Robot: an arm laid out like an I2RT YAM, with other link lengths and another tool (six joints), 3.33 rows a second.
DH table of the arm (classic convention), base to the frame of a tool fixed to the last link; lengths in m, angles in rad. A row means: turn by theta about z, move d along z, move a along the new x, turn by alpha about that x. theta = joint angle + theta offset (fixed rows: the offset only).
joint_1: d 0.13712; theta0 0; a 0.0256; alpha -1.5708
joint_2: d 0; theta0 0; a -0.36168; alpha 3.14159
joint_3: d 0; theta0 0.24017; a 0.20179; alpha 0
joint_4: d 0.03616; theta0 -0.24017; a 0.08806; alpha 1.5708
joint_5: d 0.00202; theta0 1.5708; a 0; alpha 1.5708
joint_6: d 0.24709; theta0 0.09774; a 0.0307; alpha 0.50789
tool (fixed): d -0.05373; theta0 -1.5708; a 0; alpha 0
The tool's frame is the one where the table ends.
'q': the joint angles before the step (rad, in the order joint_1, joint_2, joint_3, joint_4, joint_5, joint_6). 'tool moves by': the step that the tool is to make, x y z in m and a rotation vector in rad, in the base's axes. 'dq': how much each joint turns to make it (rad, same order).
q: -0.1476, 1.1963, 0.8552, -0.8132, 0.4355, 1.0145
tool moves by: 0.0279, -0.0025, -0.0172, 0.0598, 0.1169, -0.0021
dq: -0.0347, 0.1938, 0.0603, 0.0155, -0.0486, -0.0180
